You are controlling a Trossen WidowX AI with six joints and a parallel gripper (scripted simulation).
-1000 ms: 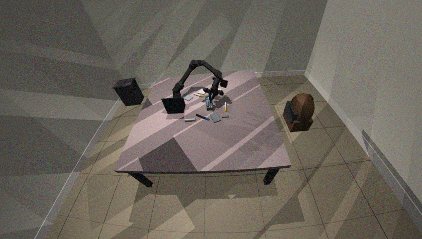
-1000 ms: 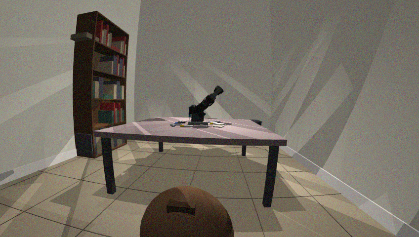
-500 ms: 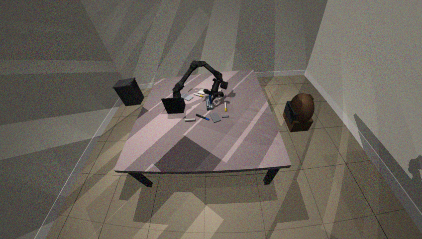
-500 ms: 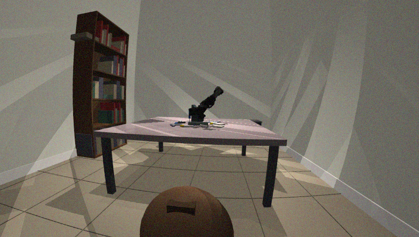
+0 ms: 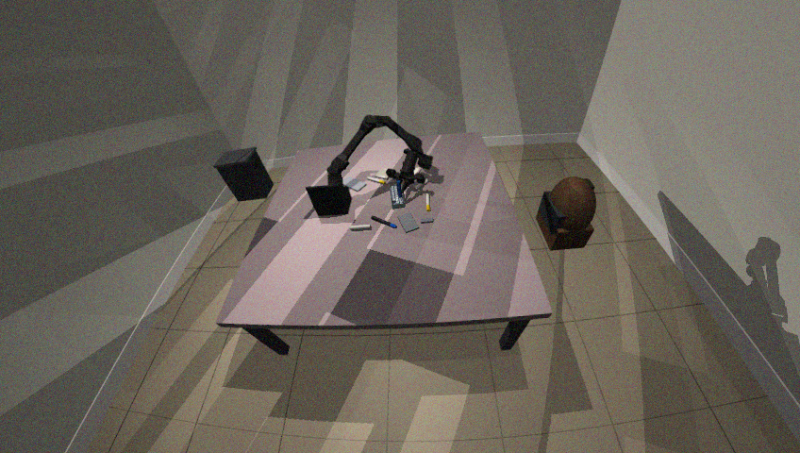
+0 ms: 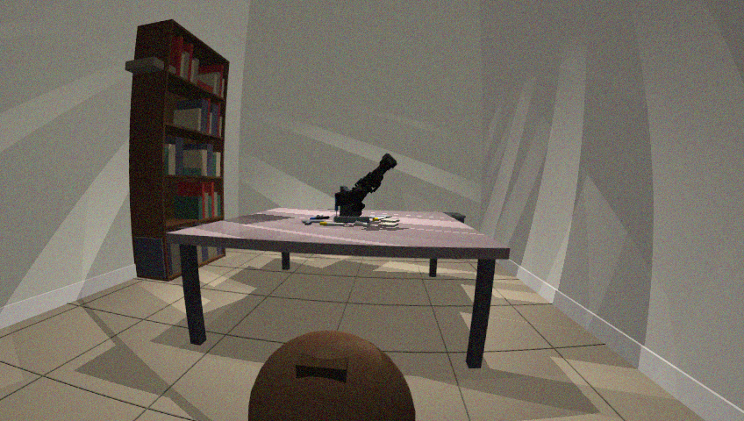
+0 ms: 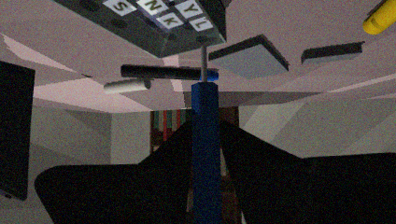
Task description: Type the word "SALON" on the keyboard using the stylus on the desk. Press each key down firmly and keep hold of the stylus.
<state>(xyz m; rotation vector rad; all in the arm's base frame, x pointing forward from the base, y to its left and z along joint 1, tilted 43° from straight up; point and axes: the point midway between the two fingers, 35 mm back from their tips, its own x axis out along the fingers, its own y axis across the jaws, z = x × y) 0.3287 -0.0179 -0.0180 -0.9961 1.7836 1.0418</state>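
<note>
The blue stylus lies 1 cm below my gripper tip. Round my gripper tip: white notepad 28 cm to the left, 10 cm behind, 8 cm below; then stylus tip 5 cm below; then small grey block 12 cm to the right, 11 cm ahead, 8 cm below.
</note>
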